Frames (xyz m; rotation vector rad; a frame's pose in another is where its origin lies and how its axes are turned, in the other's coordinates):
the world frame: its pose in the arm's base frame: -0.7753 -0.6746 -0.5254 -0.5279 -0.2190 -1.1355
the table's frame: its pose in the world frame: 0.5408 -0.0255 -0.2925 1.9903 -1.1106 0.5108
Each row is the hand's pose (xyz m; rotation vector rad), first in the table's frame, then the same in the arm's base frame.
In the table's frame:
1: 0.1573 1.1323 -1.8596 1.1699 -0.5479 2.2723
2: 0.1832 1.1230 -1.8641 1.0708 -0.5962 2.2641
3: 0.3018 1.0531 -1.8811 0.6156 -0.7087 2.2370
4: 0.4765 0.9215 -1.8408 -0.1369 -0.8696 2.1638
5: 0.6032 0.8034 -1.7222 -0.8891 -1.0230 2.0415
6: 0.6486 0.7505 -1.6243 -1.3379 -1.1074 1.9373
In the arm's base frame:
1: 0.1625 0.5987 0.3036 0.7847 1.3325 -2.1469
2: 0.1666 0.5868 0.3285 0.8257 1.4224 -2.0834
3: 0.1986 0.5085 0.4385 1.0687 1.7671 -1.8081
4: 0.2113 0.3352 0.5772 1.4947 2.1366 -1.1681
5: 0.1636 0.1434 0.6479 1.8647 2.1926 -0.3684
6: 0.1092 0.0364 0.6550 2.0255 2.0696 0.1280

